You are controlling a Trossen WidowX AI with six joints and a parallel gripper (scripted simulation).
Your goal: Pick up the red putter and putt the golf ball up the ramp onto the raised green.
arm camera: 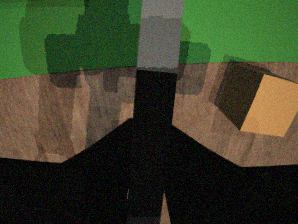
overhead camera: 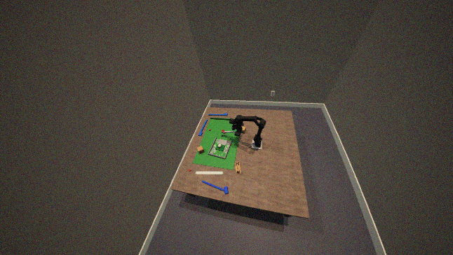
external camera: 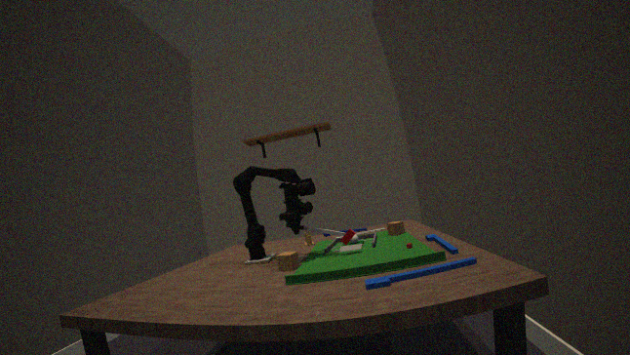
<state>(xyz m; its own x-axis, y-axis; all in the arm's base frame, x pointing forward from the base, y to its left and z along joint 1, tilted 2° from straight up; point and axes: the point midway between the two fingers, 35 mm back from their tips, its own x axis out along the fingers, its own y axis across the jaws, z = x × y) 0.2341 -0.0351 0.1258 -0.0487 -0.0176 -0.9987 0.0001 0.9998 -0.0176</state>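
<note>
The red putter lies 11 cm ahead of my gripper tip. Also, from my gripper tip: tan support: 38 cm to the left, 8 cm below, 8 cm behind; then white golf ball: 21 cm ahead, 17 cm to the left, 8 cm below; then green mat: 25 cm ahead, 11 cm below, 7 cm to the left.
</note>
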